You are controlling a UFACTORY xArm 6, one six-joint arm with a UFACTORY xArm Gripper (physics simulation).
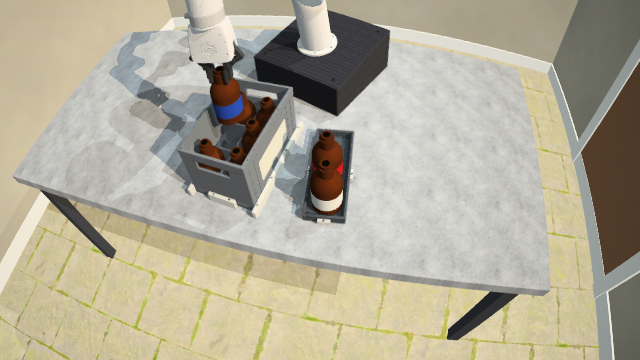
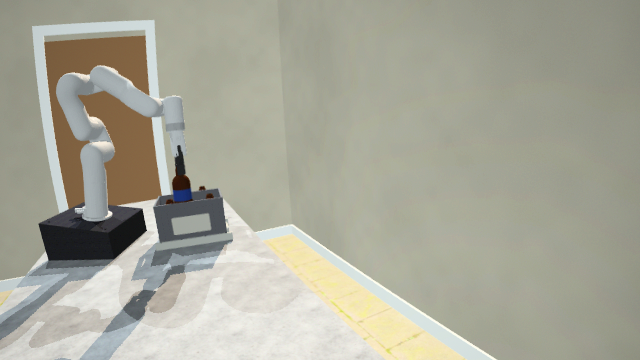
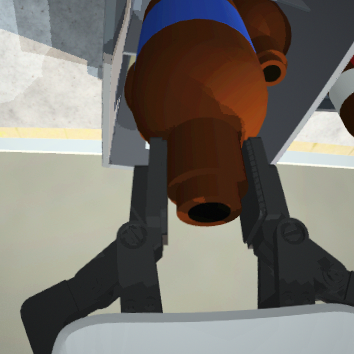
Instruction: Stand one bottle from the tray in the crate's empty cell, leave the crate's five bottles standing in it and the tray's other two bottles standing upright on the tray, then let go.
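Where they show: gripper, fingertip midpoint: (image 1: 221, 80) (image 2: 181, 174) (image 3: 202, 156); arm's base, origin of the base link: (image 1: 317, 43) (image 2: 97, 216).
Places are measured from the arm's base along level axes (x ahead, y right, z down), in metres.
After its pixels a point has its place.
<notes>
My gripper (image 1: 220, 75) @(z -0.145, x 0.368, y 0.166 m) (image 2: 180, 167) @(z -0.145, x 0.368, y 0.166 m) (image 3: 202, 156) @(z -0.145, x 0.368, y 0.166 m) is shut on the neck of a brown bottle with a blue label (image 1: 228, 110) @(z -0.072, x 0.397, y 0.152 m) (image 2: 182, 194) @(z -0.072, x 0.357, y 0.203 m) (image 3: 197, 70) @(z -0.129, x 0.333, y 0.169 m). The bottle hangs upright over the back left of the grey crate (image 1: 210, 177) @(z 0.034, x 0.519, y 0.186 m) (image 2: 165, 227) @(z 0.044, x 0.269, y 0.209 m), its base near rim height. Several brown bottles (image 1: 251, 131) @(z -0.018, x 0.412, y 0.098 m) (image 1: 206, 150) @(z -0.020, x 0.480, y 0.195 m) (image 1: 266, 111) @(z -0.007, x 0.331, y 0.081 m) stand in the crate; one behind the held bottle (image 1: 247, 107) (image 3: 267, 30) is partly hidden. Whether the base is lined up with the empty cell is hidden. A red-label bottle (image 1: 327, 148) @(z -0.001, x 0.433, y -0.085 m) and a white-label bottle (image 1: 326, 187) @(z 0.017, x 0.527, y -0.095 m) stand upright on the tray (image 1: 348, 145) @(z 0.125, x 0.311, y -0.125 m).
The black robot base block (image 1: 300, 80) @(z 0.047, x 0.138, y 0.032 m) (image 2: 92, 235) @(z 0.030, x -0.014, y 0.166 m) stands behind the crate and tray. Cream strips (image 1: 222, 200) @(z 0.107, x 0.535, y 0.168 m) lie along the crate's foot. The crate's side wall with a pale panel (image 1: 270, 155) @(z 0.047, x 0.429, y 0.055 m) faces the tray. The grey table (image 1: 425, 175) @(z 0.131, x 0.383, y -0.339 m) carries everything.
</notes>
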